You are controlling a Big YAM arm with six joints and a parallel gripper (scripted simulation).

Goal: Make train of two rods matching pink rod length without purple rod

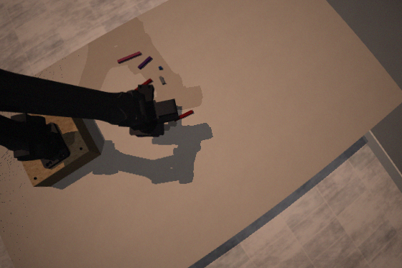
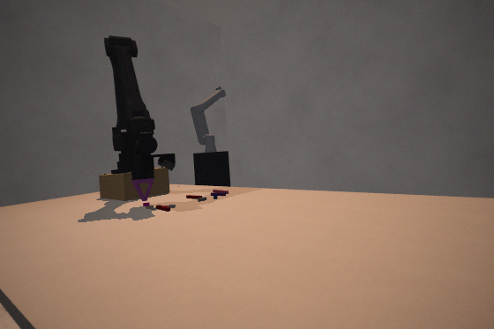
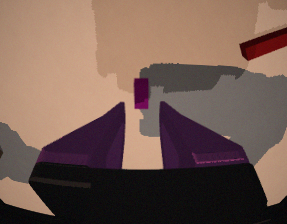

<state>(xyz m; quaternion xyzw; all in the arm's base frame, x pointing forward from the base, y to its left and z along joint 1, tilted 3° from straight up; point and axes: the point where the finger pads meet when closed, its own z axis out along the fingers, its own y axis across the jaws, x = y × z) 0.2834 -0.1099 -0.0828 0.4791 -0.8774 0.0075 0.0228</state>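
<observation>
The magenta rod lies 20 mm below my hand. From my hand the other things lie so: grey rod (140 mm to the left, 120 mm ahead, 20 mm below); purple rod (240 mm to the left, 110 mm ahead, 20 mm below); blue rod (190 mm to the left, 140 mm ahead, 20 mm below).
</observation>
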